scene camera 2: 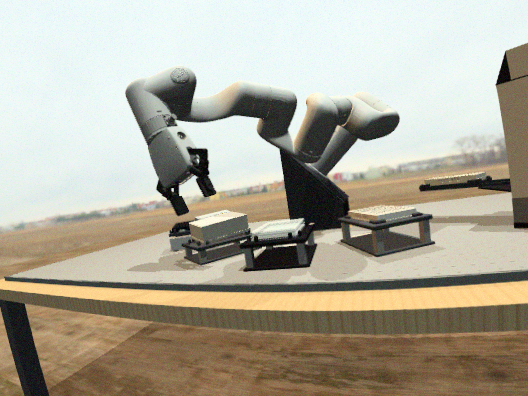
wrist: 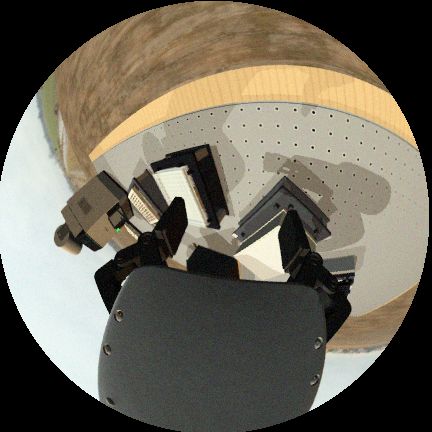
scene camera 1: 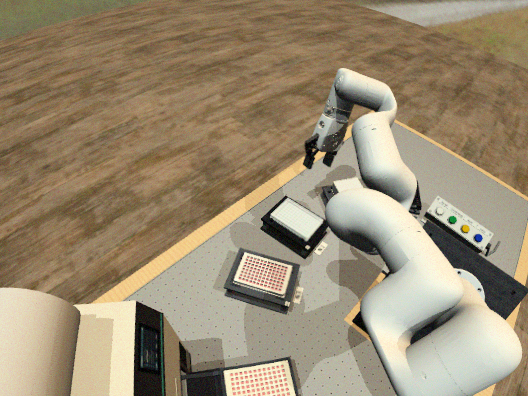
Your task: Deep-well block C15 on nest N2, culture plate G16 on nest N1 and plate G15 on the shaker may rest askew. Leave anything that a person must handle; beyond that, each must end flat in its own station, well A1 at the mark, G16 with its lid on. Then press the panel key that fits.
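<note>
My gripper (scene camera 1: 318,164) (scene camera 2: 195,197) (wrist: 234,215) is open and empty, tilted above the tall cream deep-well block (scene camera 1: 346,184) (scene camera 2: 218,227) (wrist: 262,255). The block rests on its dark nest (scene camera 1: 328,195) (wrist: 260,209); the arm hides part of it in scene camera 1. The pale lidded culture plate (scene camera 1: 296,218) (scene camera 2: 278,229) (wrist: 180,190) lies on the black nest (scene camera 1: 285,238) beside it. Whether either is fully seated is not clear. The shaker (scene camera 2: 178,243) (wrist: 341,264) is beyond the block; its plate is mostly hidden. The key panel (scene camera 1: 471,234) has white, green, yellow and blue keys.
A red-well plate (scene camera 1: 263,273) (scene camera 2: 382,213) sits on another raised nest (scene camera 1: 232,288) (scene camera 2: 425,218). A second red-well plate (scene camera 1: 260,382) (scene camera 2: 456,178) rests on the tray of the beige instrument (scene camera 1: 107,350) (scene camera 2: 517,140) (wrist: 97,210). The arm's links cross above the table near the panel.
</note>
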